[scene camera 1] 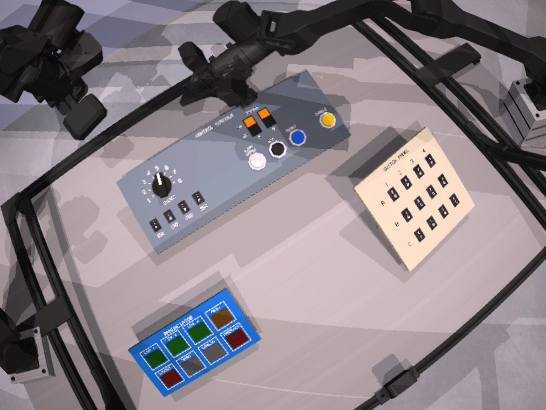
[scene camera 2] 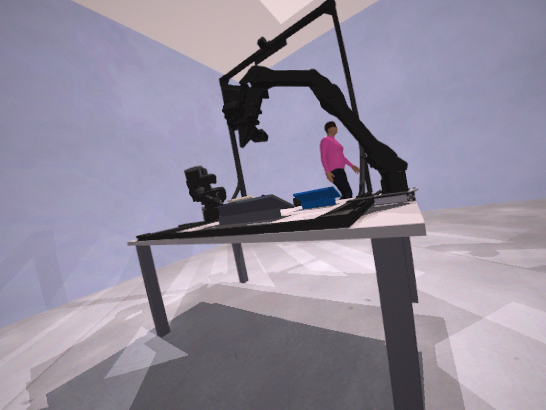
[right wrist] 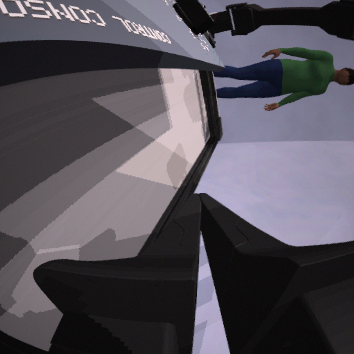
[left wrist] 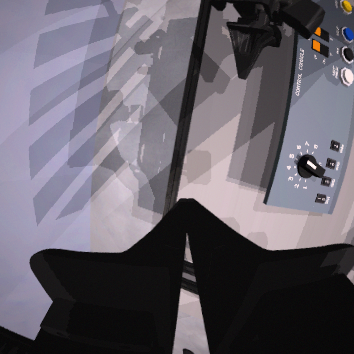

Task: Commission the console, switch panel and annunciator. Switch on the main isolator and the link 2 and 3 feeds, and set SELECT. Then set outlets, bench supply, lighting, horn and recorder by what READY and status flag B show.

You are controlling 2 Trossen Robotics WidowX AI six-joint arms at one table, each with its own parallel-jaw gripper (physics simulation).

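Note:
The grey-blue console has a black SELECT knob, its white mark near 5, four small switches, two orange-and-black rockers and white, black, blue and yellow buttons. The cream switch panel carries three rows of small black switches; their positions are too small to read. The blue annunciator shows dark green, amber, red and grey tiles. My right gripper is shut and empty, beyond the console's upper edge. My left gripper is shut and empty, high above the table.
A black frame runs along the table edges. The right arm reaches across the top of scene camera 1. A person in pink stands behind the table, and a person in green shows in the right wrist view.

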